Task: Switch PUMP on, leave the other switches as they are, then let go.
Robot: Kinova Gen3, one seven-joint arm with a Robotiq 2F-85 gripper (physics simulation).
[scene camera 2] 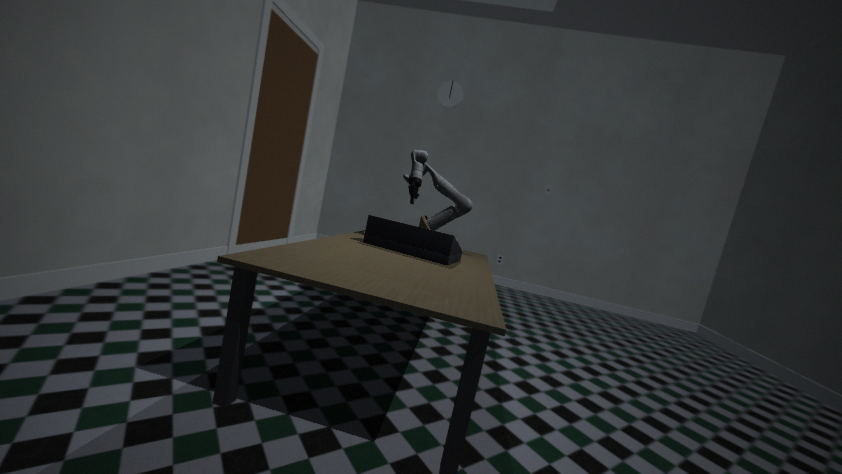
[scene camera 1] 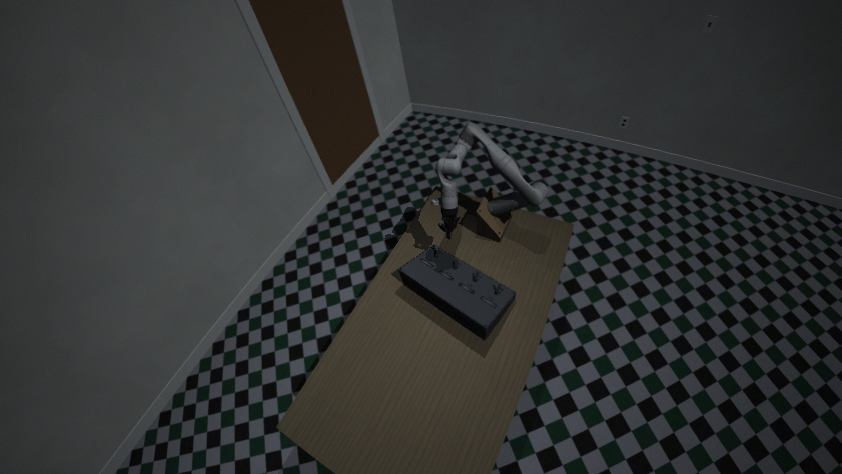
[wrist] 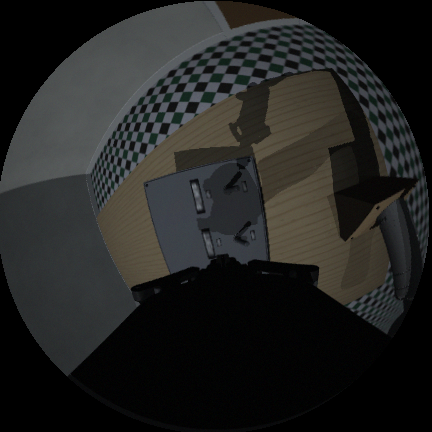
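Note:
A dark grey switch box [scene camera 1: 447, 288] [scene camera 2: 406, 238] [wrist: 172, 220] lies on the table with several toggle levers in a row, each with a light label plate. In the wrist view two levers show: the end lever [wrist: 233, 180] beside its label plate [wrist: 197, 196], and a second lever [wrist: 243, 234] beside its label plate [wrist: 208, 243]. The label words are too blurred to read, so I cannot tell which lever is PUMP. My gripper [scene camera 1: 449, 235] [scene camera 2: 412, 201] [wrist: 222, 261] is shut and empty, above the box's lever side and apart from the levers.
The wooden table [scene camera 1: 377, 376] [scene camera 2: 329, 264] [wrist: 300, 200] carries the box. A wooden wedge-shaped mount [scene camera 1: 492, 220] [wrist: 372, 205] stands at the arm's base behind the box. A dark shadow lies across part of the box top around the two levers.

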